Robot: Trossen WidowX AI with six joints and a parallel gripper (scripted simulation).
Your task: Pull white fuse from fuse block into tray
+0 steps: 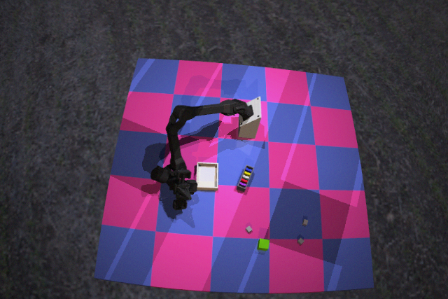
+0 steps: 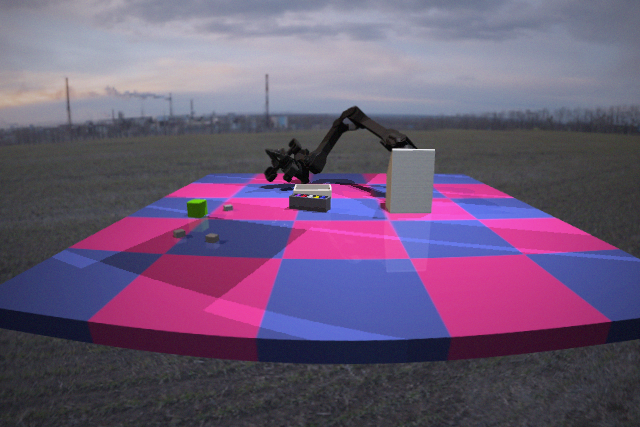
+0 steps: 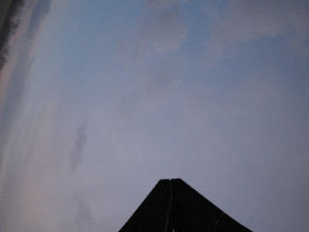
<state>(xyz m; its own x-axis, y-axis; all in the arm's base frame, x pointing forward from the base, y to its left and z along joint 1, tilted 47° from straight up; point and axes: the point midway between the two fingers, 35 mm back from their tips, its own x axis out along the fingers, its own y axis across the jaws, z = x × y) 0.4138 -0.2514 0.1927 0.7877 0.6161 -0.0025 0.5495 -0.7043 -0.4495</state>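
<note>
Right now the white fuse is 15 cm behind my gripper tip, 27 cm to the left of it and 13 cm below it. Also, from my gripper tip: tray: 17 cm behind, 9 cm to the left, 15 cm below.
</note>
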